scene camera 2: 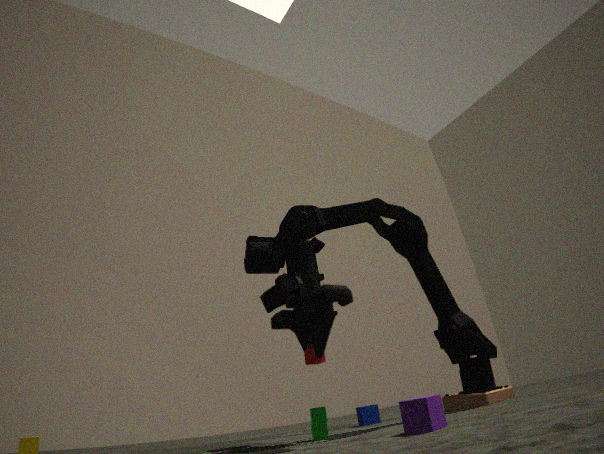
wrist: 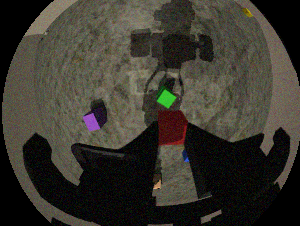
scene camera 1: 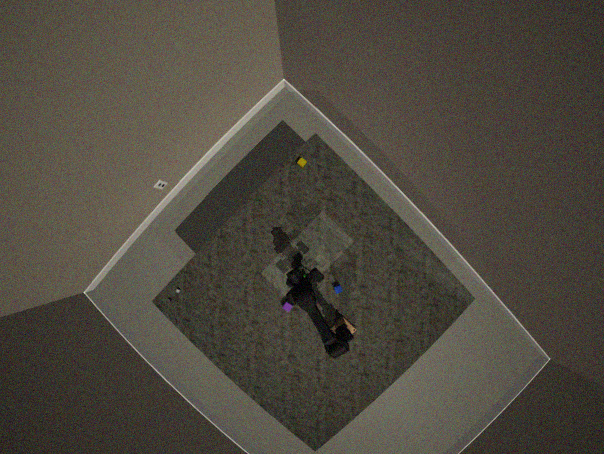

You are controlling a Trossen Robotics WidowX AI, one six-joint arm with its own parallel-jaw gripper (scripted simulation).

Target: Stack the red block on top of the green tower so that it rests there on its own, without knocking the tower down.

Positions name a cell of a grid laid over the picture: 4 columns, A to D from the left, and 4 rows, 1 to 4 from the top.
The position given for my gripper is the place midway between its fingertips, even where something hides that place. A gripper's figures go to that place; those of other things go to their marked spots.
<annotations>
My gripper (wrist: C3): 10 cm from the lens. A red block (wrist: C3): 8 cm from the lens.
</annotations>
